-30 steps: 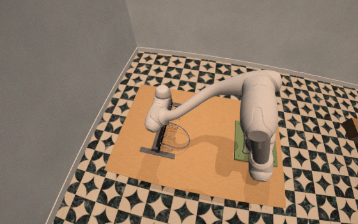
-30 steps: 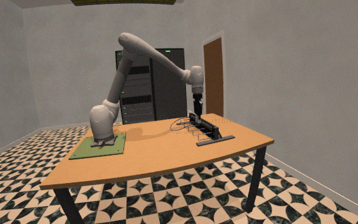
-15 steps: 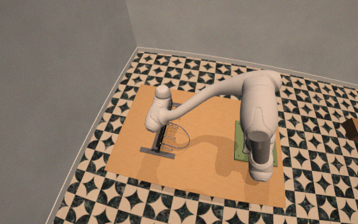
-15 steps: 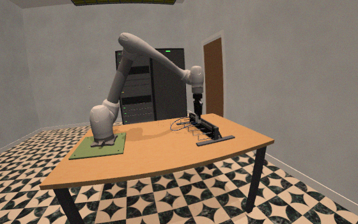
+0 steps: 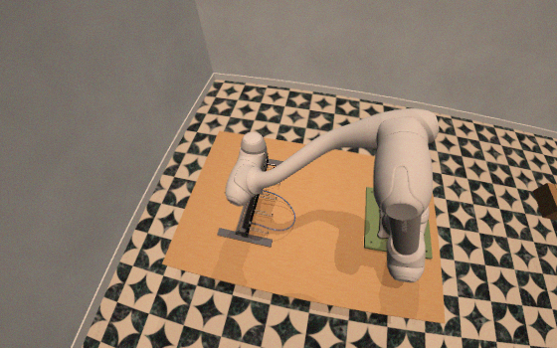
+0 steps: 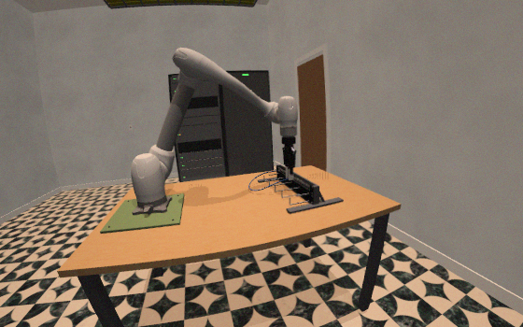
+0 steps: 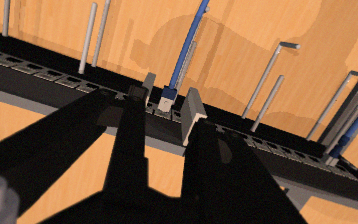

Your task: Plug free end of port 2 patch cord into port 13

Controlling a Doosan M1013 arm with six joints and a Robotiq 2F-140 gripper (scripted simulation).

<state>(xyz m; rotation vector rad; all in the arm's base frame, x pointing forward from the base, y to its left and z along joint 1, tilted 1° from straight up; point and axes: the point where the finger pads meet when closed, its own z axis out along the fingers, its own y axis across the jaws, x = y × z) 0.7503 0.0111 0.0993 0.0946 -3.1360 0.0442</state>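
The cord end is 3 cm below my hand and 1 cm ahead of it.
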